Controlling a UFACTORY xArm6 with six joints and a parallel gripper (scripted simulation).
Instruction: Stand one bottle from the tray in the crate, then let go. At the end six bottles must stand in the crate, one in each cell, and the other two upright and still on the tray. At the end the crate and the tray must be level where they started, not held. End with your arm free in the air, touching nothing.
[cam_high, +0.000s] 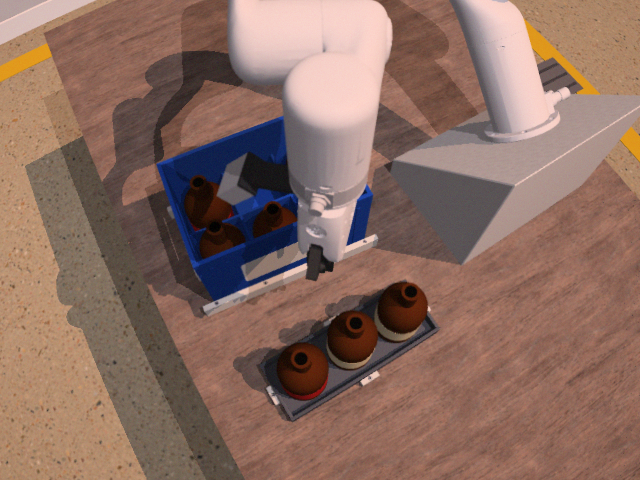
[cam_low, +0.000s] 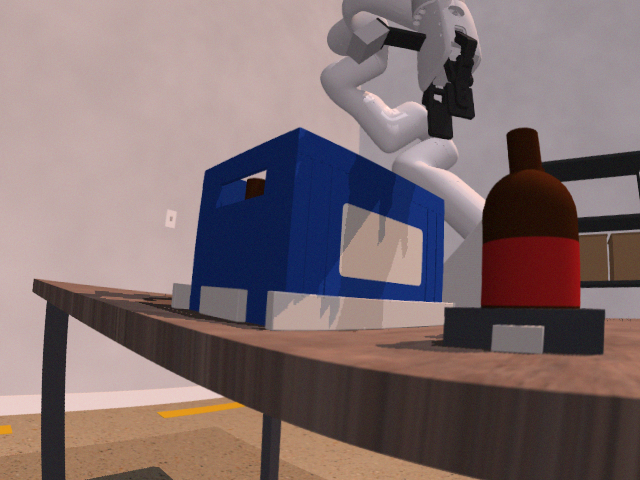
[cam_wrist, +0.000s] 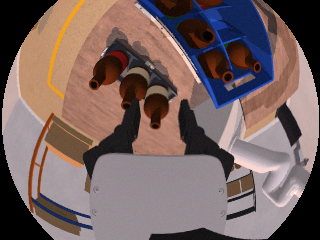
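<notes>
The red-labelled bottle is 160 mm below my hand, 100 mm to the left of it and 80 mm ahead of it. Round my hand: grey tray 230 mm below, 90 mm to the left; then blue crate 160 mm to the right, 160 mm below, 30 mm ahead; then cream-labelled bottle 160 mm below, 90 mm behind, 80 mm to the left.
</notes>
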